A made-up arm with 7 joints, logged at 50 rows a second.
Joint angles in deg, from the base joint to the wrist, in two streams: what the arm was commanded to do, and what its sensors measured. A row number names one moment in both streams.
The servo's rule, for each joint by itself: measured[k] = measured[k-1] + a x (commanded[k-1-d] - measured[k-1]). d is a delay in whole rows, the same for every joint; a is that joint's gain. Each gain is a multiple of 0.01, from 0.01 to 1. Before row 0 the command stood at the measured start. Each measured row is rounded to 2 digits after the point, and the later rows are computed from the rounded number. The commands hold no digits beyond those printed.
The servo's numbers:
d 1
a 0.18 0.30 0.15 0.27 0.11 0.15 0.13
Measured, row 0: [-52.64, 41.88, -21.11, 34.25, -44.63, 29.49, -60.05]
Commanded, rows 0 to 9: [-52.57, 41.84, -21.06, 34.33, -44.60, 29.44, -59.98]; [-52.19, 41.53, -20.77, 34.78, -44.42, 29.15, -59.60]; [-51.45, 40.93, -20.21, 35.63, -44.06, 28.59, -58.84]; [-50.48, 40.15, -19.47, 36.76, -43.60, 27.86, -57.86]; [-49.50, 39.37, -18.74, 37.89, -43.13, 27.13, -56.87]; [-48.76, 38.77, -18.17, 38.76, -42.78, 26.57, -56.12]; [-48.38, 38.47, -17.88, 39.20, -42.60, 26.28, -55.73]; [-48.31, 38.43, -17.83, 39.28, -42.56, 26.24, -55.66]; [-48.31, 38.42, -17.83, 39.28, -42.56, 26.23, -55.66]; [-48.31, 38.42, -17.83, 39.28, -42.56, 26.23, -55.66]
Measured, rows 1 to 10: [-52.64, 41.88, -21.11, 34.25, -44.63, 29.49, -60.05]; [-52.63, 41.87, -21.10, 34.27, -44.63, 29.48, -60.04]; [-52.55, 41.77, -21.05, 34.41, -44.61, 29.43, -59.98]; [-52.35, 41.52, -20.92, 34.74, -44.55, 29.30, -59.83]; [-52.01, 41.11, -20.70, 35.29, -44.45, 29.08, -59.57]; [-51.56, 40.59, -20.41, 35.99, -44.30, 28.79, -59.22]; [-51.06, 40.04, -20.07, 36.74, -44.13, 28.46, -58.82]; [-50.58, 39.57, -19.74, 37.40, -43.96, 28.13, -58.42]; [-50.17, 39.23, -19.45, 37.91, -43.81, 27.85, -58.06]; [-49.84, 38.99, -19.21, 38.28, -43.67, 27.61, -57.75]
